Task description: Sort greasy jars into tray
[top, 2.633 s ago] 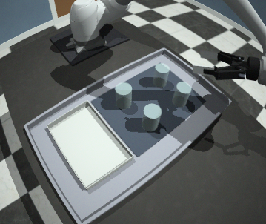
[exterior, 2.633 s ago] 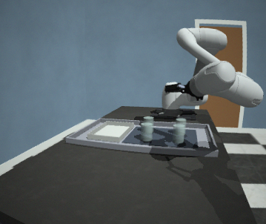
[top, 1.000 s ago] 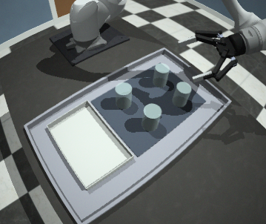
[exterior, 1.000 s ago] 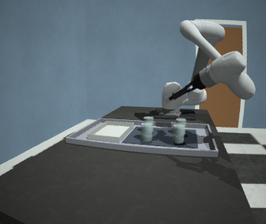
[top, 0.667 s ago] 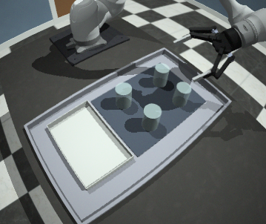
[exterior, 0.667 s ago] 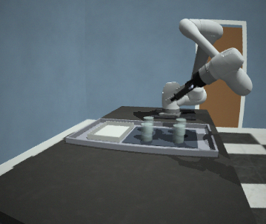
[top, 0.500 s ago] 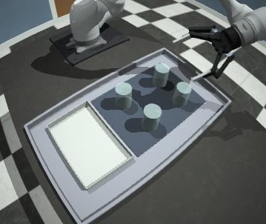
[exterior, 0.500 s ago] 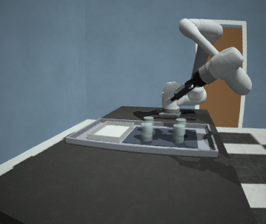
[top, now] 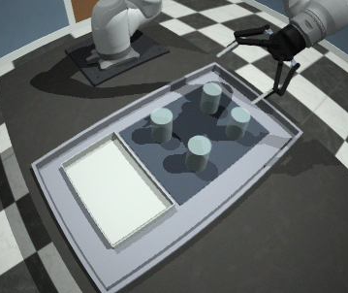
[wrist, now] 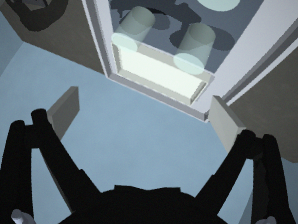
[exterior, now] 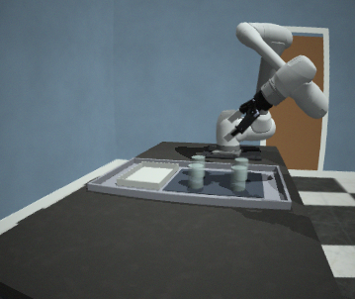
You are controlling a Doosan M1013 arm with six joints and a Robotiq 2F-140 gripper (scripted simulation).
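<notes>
The steel table top is 2 cm behind my hand, 16 cm to the right of it and 25 cm below it. Also, from my hand: tray 1 cm behind, 37 cm to the right, 24 cm below; drying mat 5 cm behind, 6 cm to the right, 25 cm below.
</notes>
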